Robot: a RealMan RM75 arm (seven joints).
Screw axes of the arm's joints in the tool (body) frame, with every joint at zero. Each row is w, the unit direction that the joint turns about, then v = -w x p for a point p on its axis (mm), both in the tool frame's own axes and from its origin. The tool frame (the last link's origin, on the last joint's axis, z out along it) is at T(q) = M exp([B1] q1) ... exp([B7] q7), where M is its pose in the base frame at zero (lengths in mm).
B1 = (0, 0, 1, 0, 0, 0)
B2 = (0, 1, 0, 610, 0, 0)
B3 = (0, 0, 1, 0, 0, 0)
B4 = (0, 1, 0, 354, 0, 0)
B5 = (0, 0, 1, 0, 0, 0)
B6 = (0, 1, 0, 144, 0, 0)
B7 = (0, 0, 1, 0, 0, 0)
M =
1 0 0 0
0 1 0 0
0 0 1 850.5
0 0 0 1
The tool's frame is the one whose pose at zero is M.
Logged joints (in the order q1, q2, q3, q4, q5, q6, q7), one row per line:
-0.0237, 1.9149, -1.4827, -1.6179, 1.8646, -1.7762, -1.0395
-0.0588, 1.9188, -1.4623, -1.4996, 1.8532, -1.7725, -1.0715
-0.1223, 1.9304, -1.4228, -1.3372, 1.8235, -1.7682, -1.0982
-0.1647, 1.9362, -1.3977, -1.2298, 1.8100, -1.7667, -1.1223
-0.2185, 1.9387, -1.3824, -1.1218, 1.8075, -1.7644, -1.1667
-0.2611, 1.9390, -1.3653, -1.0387, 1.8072, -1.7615, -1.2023
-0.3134, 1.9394, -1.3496, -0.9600, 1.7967, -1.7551, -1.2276
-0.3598, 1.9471, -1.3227, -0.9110, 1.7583, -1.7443, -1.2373
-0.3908, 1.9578, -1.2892, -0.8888, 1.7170, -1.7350, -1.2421
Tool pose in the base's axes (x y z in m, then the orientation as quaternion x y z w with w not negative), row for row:
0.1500, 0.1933, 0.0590, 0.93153, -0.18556, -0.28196, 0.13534
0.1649, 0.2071, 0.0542, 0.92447, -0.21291, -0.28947, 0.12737
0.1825, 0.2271, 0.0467, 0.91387, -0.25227, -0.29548, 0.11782
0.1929, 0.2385, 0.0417, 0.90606, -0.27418, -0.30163, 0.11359
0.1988, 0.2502, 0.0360, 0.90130, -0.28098, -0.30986, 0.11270
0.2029, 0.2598, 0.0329, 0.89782, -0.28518, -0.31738, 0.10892
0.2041, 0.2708, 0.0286, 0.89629, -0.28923, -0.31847, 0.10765
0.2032, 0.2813, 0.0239, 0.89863, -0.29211, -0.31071, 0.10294
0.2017, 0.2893, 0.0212, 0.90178, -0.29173, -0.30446, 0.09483
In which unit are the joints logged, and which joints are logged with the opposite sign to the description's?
The joints are logged in radians. Opposite sign: q1, q6.
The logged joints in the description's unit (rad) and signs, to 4 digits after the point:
0.0237, 1.9149, -1.4827, -1.6179, 1.8646, 1.7762, -1.0395
0.0588, 1.9188, -1.4623, -1.4996, 1.8532, 1.7725, -1.0715
0.1223, 1.9304, -1.4228, -1.3372, 1.8235, 1.7682, -1.0982
0.1647, 1.9362, -1.3977, -1.2298, 1.8100, 1.7667, -1.1223
0.2185, 1.9387, -1.3824, -1.1218, 1.8075, 1.7644, -1.1667
0.2611, 1.9390, -1.3653, -1.0387, 1.8072, 1.7615, -1.2023
0.3134, 1.9394, -1.3496, -0.9600, 1.7967, 1.7551, -1.2276
0.3598, 1.9471, -1.3227, -0.9110, 1.7583, 1.7443, -1.2373
0.3908, 1.9578, -1.2892, -0.8888, 1.7170, 1.7350, -1.2421

